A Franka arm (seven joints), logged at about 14 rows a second.
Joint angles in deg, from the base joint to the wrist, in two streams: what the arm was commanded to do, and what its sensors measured. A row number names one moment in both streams.
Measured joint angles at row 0:
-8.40, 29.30, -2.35, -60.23, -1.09, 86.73, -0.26
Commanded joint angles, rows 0 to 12:
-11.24, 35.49, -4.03, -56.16, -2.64, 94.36, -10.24
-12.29, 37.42, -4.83, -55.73, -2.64, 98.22, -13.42
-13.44, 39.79, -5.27, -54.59, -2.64, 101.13, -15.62
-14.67, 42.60, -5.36, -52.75, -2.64, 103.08, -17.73
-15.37, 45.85, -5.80, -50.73, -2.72, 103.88, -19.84
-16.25, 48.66, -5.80, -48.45, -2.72, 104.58, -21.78
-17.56, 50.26, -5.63, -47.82, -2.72, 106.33, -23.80
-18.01, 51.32, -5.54, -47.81, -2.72, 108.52, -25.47
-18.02, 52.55, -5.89, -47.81, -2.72, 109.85, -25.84
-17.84, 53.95, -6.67, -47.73, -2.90, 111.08, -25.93
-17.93, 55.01, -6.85, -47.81, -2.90, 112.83, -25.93
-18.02, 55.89, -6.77, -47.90, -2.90, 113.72, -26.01
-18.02, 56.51, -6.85, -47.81, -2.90, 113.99, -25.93
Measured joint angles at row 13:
-17.74, 54.25, -6.84, -51.10, -2.17, 113.63, -24.75
